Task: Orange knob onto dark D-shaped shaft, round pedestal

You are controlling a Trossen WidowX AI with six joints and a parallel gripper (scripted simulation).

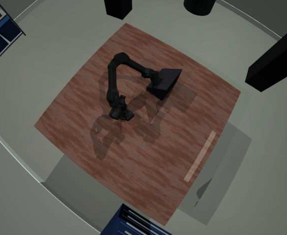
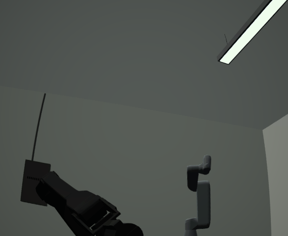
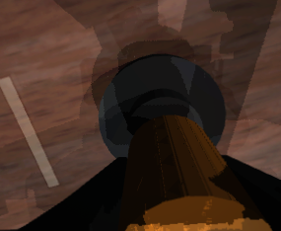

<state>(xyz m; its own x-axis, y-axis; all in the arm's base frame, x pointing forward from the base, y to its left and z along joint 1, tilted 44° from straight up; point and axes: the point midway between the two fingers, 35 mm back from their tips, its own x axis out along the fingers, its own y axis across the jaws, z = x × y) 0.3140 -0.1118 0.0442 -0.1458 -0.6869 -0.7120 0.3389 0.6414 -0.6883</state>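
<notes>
The round pedestal lies 4 cm below my gripper tip. The rest, counted from my gripper tip: orange knob (2 cm above).
</notes>
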